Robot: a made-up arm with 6 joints.
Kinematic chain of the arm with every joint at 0, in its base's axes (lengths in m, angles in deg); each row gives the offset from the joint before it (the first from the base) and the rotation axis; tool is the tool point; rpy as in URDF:
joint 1: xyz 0 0 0.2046 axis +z
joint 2: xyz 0 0 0 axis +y
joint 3: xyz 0.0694 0 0.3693 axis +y
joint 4: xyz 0.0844 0 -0.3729 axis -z
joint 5: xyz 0 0 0 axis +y
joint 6: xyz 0.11 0 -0.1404 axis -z
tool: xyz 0 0 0 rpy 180 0 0
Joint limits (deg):
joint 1: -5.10..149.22
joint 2: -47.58..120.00
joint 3: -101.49..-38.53
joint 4: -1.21..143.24
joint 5: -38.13..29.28
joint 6: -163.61..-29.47
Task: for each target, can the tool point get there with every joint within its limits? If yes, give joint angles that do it. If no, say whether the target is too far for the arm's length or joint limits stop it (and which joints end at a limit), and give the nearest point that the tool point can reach.
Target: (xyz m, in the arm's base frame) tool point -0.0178 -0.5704 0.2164
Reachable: no: joint limits stop it (at a limit: joint 2, joint 3, joint 4) | nearest point -0.0067 -0.2133 -0.0835 | short by 0.466 m
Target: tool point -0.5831 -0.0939 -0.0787
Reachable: no: joint limits stop it (at a limit: joint 2, joint 3, joint 4) | nearest point -0.2428 -0.0391 -0.1508 | short by 0.352 m
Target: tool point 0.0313 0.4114 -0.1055
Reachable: yes | joints 107.22 55.29 -53.55 101.09 -22.01 -65.87
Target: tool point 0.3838 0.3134 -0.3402
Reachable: yes | joints 47.83 81.31 -79.25 56.49 8.20 -153.50
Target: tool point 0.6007 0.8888 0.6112
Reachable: no: too far | nearest point 0.4453 0.6589 0.5060 | short by 0.297 m
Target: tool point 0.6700 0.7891 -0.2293
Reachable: no: too far | nearest point 0.5077 0.5979 -0.1242 | short by 0.272 m
